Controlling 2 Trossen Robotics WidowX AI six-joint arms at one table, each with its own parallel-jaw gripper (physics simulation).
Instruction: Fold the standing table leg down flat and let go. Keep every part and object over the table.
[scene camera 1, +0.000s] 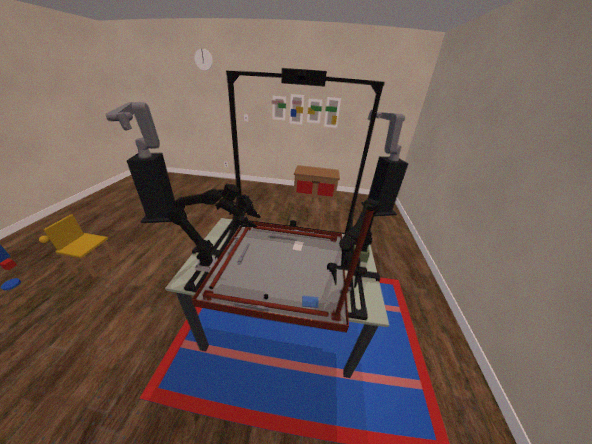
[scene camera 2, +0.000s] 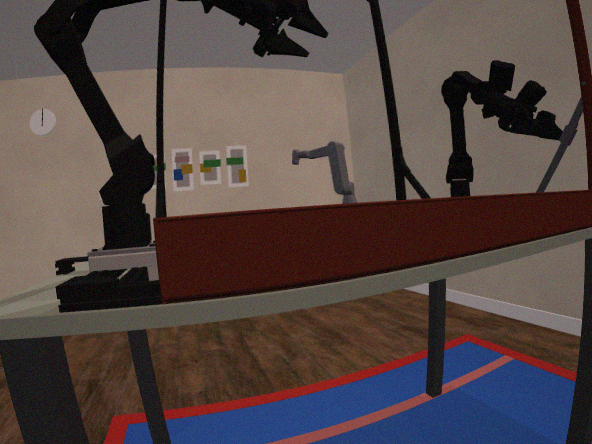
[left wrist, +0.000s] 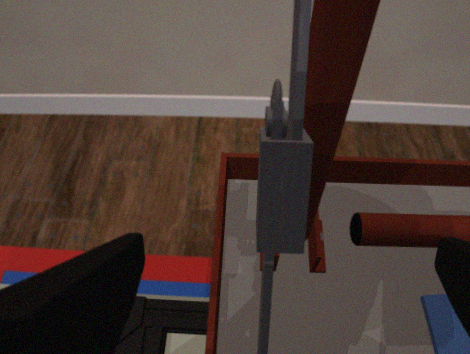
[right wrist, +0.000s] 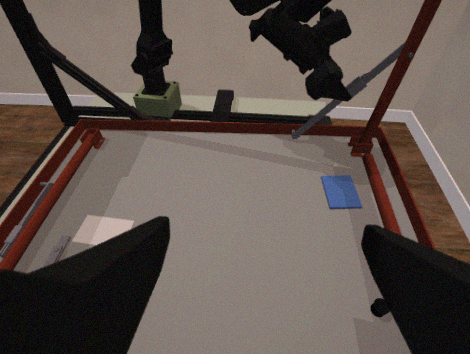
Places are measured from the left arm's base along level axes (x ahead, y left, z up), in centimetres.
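Pixels of known places: left gripper, fingertip midpoint: (scene camera 2: 558, 137) (left wrist: 291, 250) (right wrist: 344, 87); right gripper, fingertip midpoint: (scene camera 1: 258, 221) (scene camera 2: 317, 46) (right wrist: 266, 231); left arm's base, link origin: (scene camera 1: 362, 248) (right wrist: 156, 89); right arm's base, link origin: (scene camera 1: 206, 262) (scene camera 2: 127, 246).
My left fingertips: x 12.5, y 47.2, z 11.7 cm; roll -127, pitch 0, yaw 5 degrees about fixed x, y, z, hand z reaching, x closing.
Note:
For each thing: its top centre in the pictures, then the offset to it from my left fingertips. "spot": a spot on its surface instead.
- blue square, surface spot: (left wrist: 445, 320) spot: dx +11.8, dy +2.6, dz -14.4 cm
- pale square, surface spot: (right wrist: 102, 229) (scene camera 1: 298, 245) spot: dx +30.6, dy -43.0, dz -16.3 cm
- black knob, top centre: (right wrist: 382, 305) (scene camera 1: 266, 295) dx +37.9, dy +5.2, dz -12.7 cm
The standing red-brown table leg (scene camera 1: 357, 255) (scene camera 2: 580, 45) (left wrist: 335, 85) (right wrist: 399, 70) rises upright from a corner of the upturned table's red-brown frame (scene camera 1: 270, 317) (scene camera 2: 350, 240) (right wrist: 215, 127). A grey diagonal brace with a block-shaped sleeve (scene camera 2: 568, 136) (left wrist: 283, 195) (right wrist: 356, 87) runs from the leg down to the frame's side. My left gripper (scene camera 2: 560, 134) (left wrist: 291, 250) is open; the sleeve shows between its spread fingers in the left wrist view, not clamped. Whether the fingers touch it is unclear. My right gripper (scene camera 1: 256, 220) (scene camera 2: 316, 44) (right wrist: 266, 231) is open and empty, high above the panel.
Other legs (scene camera 1: 230, 260) (left wrist: 410, 230) (right wrist: 384, 200) lie flat inside the frame. A blue square (scene camera 1: 310, 301) (left wrist: 445, 320) (right wrist: 341, 191), a pale square (scene camera 1: 298, 246) (right wrist: 102, 229) and a black knob (scene camera 1: 266, 296) (right wrist: 380, 307) are on the panel. A black overhead frame (scene camera 1: 233, 135) stands behind.

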